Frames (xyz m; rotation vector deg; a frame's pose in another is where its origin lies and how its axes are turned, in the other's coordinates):
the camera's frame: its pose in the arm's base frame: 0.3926 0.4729 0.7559 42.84 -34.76 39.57
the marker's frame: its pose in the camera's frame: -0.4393 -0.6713 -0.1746 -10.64 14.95 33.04
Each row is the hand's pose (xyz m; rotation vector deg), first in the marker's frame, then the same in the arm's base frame.
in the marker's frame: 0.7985 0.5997 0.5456 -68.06 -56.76 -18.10
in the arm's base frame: 0.0934 0.6232 0.9119 -2.65 -111.80 9.54
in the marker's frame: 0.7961 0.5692 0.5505 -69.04 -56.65 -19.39
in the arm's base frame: 0.1200 0.6085 0.9182 -3.17 -111.57 7.86
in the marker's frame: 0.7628 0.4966 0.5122 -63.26 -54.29 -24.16
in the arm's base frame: 0.1927 0.5791 0.8769 1.92 -105.65 7.64
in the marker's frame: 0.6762 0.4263 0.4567 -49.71 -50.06 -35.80
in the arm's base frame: 0.2578 0.5182 0.7899 14.19 -92.33 5.37
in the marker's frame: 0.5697 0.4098 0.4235 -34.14 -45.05 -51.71
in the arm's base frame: 0.2622 0.4479 0.7019 27.83 -75.59 -1.00
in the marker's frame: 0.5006 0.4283 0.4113 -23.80 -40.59 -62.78
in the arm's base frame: 0.2349 0.4069 0.6485 35.71 -63.33 -6.21
